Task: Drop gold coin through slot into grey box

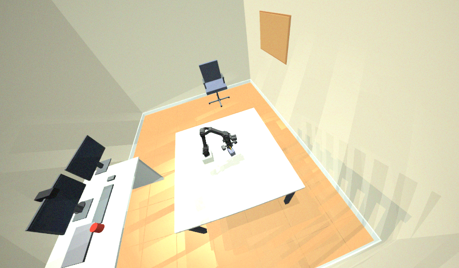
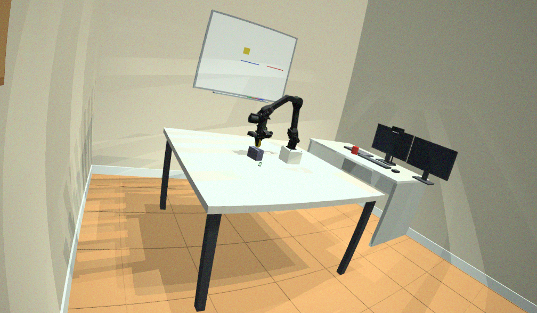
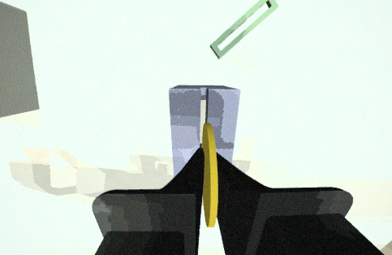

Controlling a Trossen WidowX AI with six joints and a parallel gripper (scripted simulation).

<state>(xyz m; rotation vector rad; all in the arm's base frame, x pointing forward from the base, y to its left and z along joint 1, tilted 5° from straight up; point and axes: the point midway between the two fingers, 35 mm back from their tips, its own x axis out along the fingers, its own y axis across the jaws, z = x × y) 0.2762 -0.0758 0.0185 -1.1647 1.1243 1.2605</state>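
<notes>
The gold coin lies 20 mm above my gripper tip.
</notes>
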